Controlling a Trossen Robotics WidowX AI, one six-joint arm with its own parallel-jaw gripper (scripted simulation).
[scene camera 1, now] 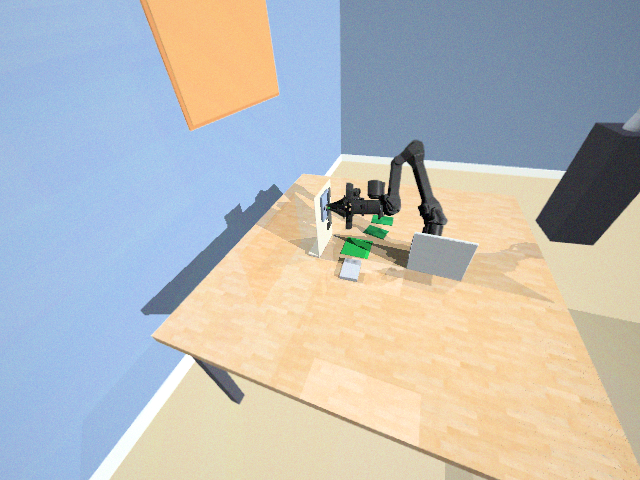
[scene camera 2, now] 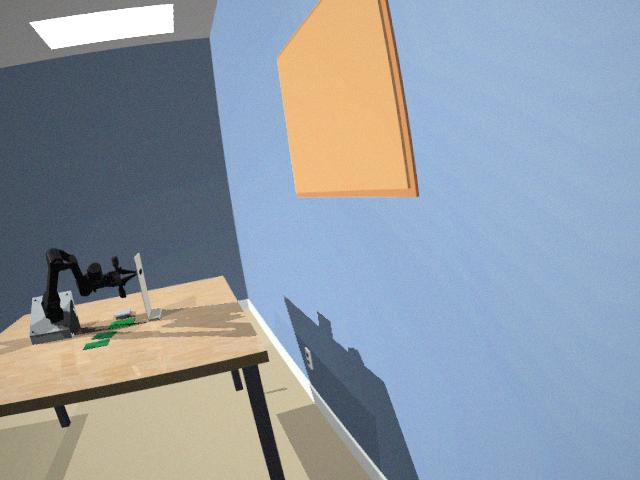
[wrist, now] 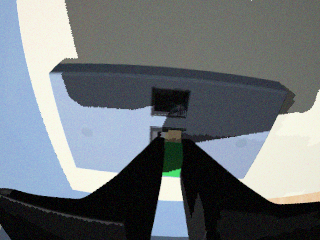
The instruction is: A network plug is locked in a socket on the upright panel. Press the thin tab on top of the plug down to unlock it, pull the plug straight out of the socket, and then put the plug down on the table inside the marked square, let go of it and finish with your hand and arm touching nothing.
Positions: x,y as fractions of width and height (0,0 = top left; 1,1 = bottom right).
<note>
In view: my gripper (scene camera 1: 0.51,0.43), a green network plug (wrist: 0.54,0.62) and a cream panel (scene camera 1: 0.51,0.45).
My gripper is seen too in the wrist view (wrist: 0.54,0.61).
</note>
